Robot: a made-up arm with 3 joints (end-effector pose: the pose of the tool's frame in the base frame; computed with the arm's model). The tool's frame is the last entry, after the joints. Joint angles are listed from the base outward.
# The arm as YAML. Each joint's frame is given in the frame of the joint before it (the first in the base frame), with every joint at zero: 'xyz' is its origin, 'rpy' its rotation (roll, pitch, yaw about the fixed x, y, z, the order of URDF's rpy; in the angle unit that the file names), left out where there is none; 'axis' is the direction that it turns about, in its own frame. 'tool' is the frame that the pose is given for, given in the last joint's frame.
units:
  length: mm
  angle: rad
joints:
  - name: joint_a
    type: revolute
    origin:
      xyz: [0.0, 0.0, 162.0]
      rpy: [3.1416, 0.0, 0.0]
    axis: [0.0, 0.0, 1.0]
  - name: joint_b
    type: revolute
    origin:
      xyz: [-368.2, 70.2, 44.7]
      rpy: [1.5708, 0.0, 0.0]
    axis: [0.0, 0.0, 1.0]
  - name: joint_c
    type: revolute
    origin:
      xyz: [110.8, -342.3, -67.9]
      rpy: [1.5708, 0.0, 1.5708]
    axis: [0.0, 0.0, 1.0]
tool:
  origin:
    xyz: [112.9, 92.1, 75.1]
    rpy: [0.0, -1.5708, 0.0]
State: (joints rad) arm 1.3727 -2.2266 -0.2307
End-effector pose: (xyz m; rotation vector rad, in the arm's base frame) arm -0.2005 0.6217 0.1358 -1.6247 -1.7675 -0.9627
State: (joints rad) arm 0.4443 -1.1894 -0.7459
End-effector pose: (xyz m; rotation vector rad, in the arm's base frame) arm -0.4982 0.0743 0.3631 -0.9092 -0.9827 -0.8198
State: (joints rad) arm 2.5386 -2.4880 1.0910
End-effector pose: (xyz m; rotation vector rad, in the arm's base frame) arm 0.6137 0.4170 -0.0649 -1.7124 -0.9453 -0.2748
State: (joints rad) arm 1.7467 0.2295 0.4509
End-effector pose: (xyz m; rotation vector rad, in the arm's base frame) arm 0.0157 0.1224 0.3485 0.5285 -0.2282 -1.7570
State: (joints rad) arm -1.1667 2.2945 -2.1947
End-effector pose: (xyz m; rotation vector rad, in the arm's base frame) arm 0.1658 -0.3334 -0.2428 1.4249 -0.3879 -2.0814
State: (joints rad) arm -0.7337 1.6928 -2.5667
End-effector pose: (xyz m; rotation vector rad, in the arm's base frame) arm 0.1803 -0.2101 -0.1143 1.9994 0.0889 -2.2038
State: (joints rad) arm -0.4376 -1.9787 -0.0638
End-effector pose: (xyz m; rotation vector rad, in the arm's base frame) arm -0.5637 -0.3227 0.1992 0.3900 -1.9458 0.2212
